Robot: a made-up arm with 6 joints. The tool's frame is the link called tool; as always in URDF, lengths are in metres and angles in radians.
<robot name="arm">
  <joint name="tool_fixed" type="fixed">
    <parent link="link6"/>
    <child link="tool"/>
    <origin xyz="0 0 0" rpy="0 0 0"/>
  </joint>
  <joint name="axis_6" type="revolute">
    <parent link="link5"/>
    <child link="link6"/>
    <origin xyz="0 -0.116 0" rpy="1.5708 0 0"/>
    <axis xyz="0 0 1"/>
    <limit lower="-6.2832" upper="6.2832" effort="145" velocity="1"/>
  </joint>
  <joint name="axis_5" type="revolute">
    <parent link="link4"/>
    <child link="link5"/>
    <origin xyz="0 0 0" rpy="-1.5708 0 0"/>
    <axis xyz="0 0 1"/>
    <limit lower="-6.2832" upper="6.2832" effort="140" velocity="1.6"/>
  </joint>
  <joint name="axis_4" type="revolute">
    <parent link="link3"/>
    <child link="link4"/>
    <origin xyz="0 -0.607 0" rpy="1.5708 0 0"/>
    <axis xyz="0 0 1"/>
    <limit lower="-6.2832" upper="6.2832" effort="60" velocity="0.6"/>
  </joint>
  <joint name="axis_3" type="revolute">
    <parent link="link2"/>
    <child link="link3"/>
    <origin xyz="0 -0.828 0" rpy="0 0 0"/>
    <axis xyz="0 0 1"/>
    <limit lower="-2.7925" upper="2.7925" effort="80" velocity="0.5"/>
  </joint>
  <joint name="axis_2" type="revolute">
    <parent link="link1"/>
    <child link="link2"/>
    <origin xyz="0 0.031 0" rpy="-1.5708 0 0"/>
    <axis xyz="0 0 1"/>
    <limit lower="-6.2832" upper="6.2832" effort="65" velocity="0.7"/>
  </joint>
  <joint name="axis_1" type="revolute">
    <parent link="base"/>
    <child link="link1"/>
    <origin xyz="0 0 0.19" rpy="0 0 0"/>
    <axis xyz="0 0 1"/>
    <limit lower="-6.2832" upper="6.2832" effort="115" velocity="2.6"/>
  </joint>
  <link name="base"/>
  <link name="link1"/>
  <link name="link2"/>
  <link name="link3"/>
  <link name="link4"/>
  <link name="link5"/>
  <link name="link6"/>
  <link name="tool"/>
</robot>
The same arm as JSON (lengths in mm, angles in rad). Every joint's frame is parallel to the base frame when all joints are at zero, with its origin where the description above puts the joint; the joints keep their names.
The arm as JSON. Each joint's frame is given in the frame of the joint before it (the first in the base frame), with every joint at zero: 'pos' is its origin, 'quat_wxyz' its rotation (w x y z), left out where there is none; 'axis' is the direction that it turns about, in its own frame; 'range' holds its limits. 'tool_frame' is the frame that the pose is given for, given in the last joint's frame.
{"length_unit": "mm", "angle_unit": "rad", "joints": [{"joint": "axis_1", "pos": [0.0, 0.0, 190.0], "axis": "+z", "range": [-6.2832, 6.2832]}, {"joint": "axis_2", "pos": [0.0, 31.0, 0.0], "axis": "+y", "range": [-6.2832, 6.2832]}, {"joint": "axis_3", "pos": [0.0, 0.0, 828.0], "axis": "+y", "range": [-2.7925, 2.7925]}, {"joint": "axis_4", "pos": [0.0, 0.0, 607.0], "axis": "+z", "range": [-6.2832, 6.2832]}, {"joint": "axis_5", "pos": [0.0, 0.0, 0.0], "axis": "+y", "range": [-6.2832, 6.2832]}, {"joint": "axis_6", "pos": [0.0, 0.0, 116.0], "axis": "+z", "range": [-6.2832, 6.2832]}], "tool_frame": {"pos": [0.0, 0.0, 0.0]}}
